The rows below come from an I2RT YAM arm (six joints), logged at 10 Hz.
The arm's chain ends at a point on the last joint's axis. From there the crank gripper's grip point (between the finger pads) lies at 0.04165 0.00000 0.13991 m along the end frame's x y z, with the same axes.
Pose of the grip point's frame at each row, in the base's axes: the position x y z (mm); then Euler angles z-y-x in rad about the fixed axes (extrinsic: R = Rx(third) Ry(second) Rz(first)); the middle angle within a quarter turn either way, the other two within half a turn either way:
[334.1, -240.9, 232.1, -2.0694, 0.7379, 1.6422]
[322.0, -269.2, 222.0, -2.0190, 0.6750, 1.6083]
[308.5, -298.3, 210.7, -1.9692, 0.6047, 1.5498]
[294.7, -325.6, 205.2, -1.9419, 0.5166, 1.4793]
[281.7, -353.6, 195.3, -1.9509, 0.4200, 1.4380]
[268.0, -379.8, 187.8, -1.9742, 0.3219, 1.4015]
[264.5, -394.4, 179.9, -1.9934, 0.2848, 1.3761]
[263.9, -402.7, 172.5, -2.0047, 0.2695, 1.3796]
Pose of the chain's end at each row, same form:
[254.7, -126.9, 276.9, -2.0694, 0.7379, 1.6422]
[248.7, -150.2, 264.0, -2.0190, 0.6750, 1.6083]
[242.3, -173.2, 246.5, -1.9692, 0.6047, 1.5498]
[238.7, -193.5, 232.1, -1.9419, 0.5166, 1.4793]
[238.8, -215.6, 215.9, -1.9509, 0.4200, 1.4380]
[239.2, -237.4, 202.3, -1.9742, 0.3219, 1.4015]
[241.6, -250.6, 190.3, -1.9934, 0.2848, 1.3761]
[243.5, -258.5, 183.1, -2.0047, 0.2695, 1.3796]

